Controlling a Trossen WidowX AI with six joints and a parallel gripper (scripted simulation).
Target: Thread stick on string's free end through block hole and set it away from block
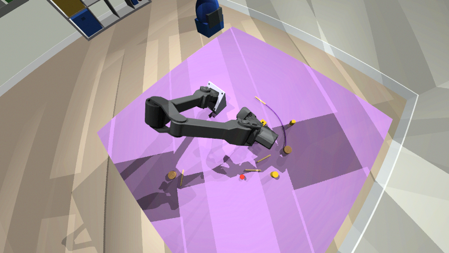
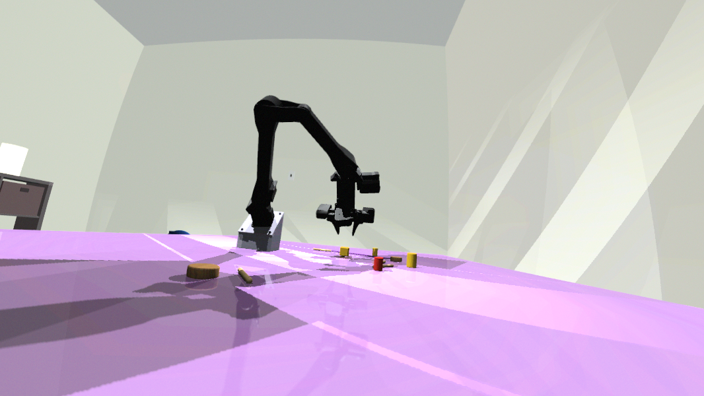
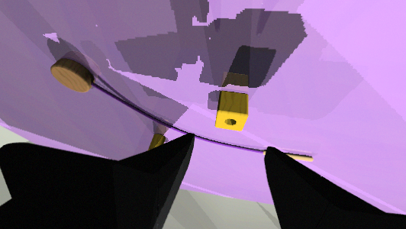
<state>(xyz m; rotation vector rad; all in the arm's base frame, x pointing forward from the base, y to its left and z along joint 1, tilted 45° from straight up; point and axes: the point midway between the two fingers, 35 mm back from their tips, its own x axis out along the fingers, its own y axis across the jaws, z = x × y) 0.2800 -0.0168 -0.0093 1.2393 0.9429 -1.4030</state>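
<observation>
The yellow wooden block is 6 cm below my gripper tip and 4 cm to the left of it. From my gripper tip the other things lie so: thin stick (16 cm to the left, 7 cm below, 7 cm behind); red piece (25 cm to the right, 7 cm ahead, 6 cm below).
</observation>
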